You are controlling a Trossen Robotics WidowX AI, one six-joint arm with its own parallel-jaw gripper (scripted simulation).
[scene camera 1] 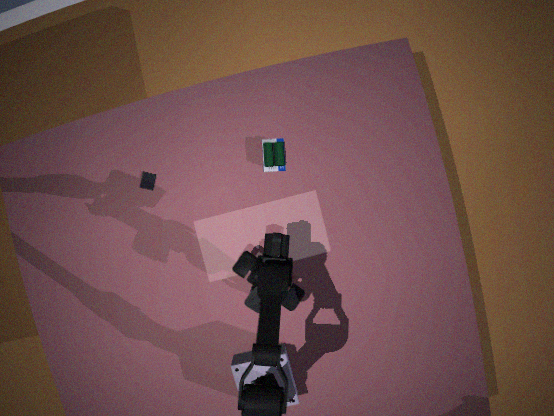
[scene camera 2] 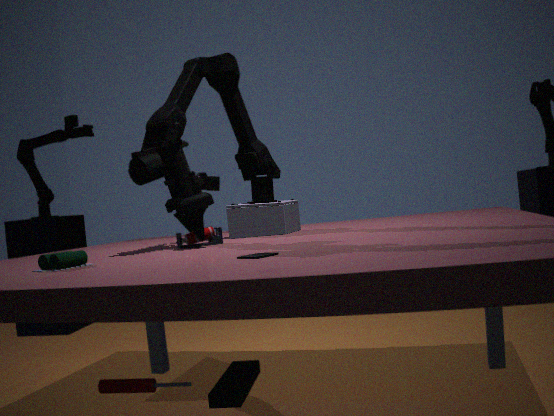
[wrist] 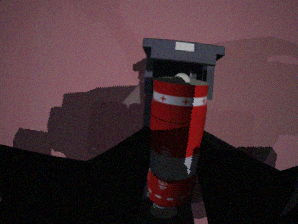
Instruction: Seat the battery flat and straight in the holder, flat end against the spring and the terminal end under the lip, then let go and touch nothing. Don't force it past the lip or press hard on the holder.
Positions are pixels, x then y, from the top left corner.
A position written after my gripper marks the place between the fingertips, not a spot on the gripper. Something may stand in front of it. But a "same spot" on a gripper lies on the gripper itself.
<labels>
my gripper: scene camera 1; scene camera 2; wrist 173, 136
same spot on my gripper: (scene camera 1: 245, 263) = (scene camera 2: 194, 195)
</labels>
